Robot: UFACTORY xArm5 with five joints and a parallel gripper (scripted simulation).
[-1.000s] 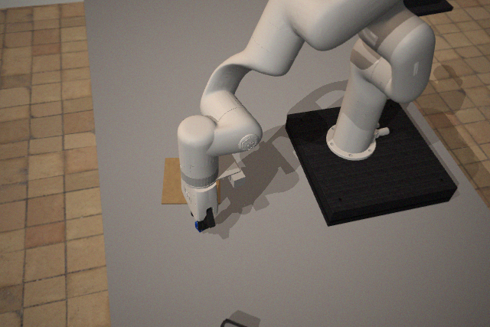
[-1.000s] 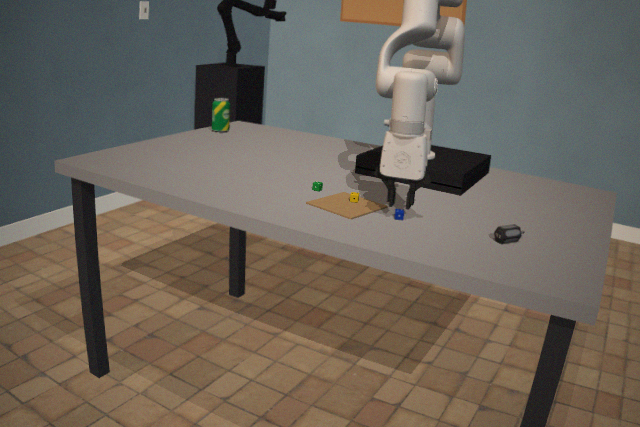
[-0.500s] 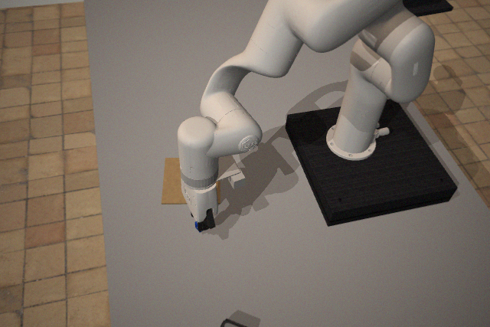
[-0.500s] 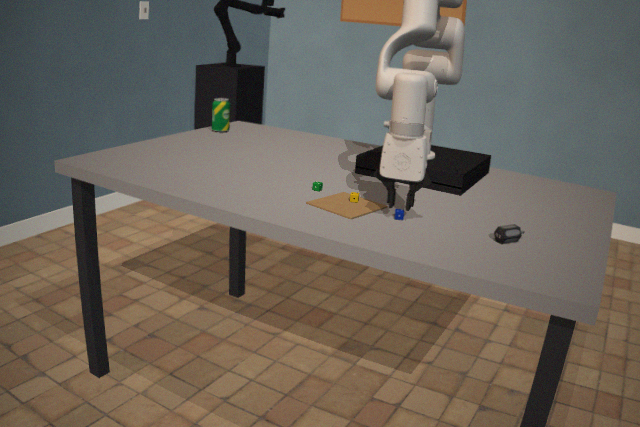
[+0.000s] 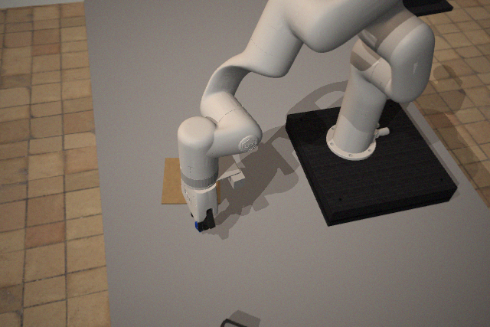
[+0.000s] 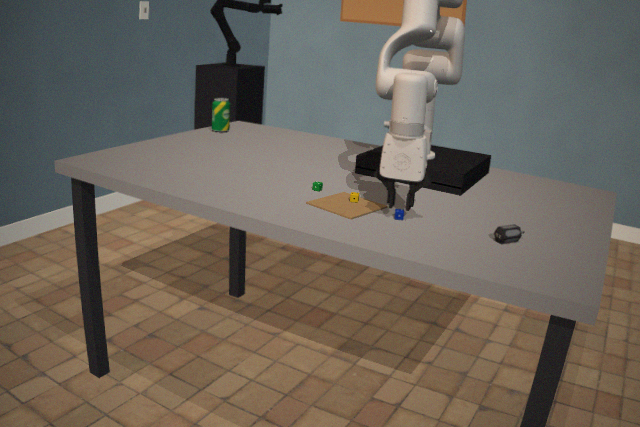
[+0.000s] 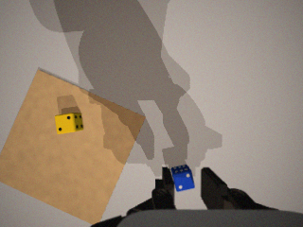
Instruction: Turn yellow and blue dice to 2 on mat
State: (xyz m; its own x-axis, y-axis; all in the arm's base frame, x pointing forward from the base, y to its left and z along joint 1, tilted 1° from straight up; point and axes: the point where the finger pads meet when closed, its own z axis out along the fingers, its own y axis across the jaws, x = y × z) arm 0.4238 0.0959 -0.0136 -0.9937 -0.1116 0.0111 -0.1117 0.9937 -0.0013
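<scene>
The blue die is 40 mm below my hand. Also, from my hand: green die: 250 mm to the right, 80 mm behind, 40 mm below; then mat: 130 mm to the right, 40 mm below, 10 mm behind; then yellow die: 130 mm to the right, 40 mm behind, 30 mm below.
</scene>
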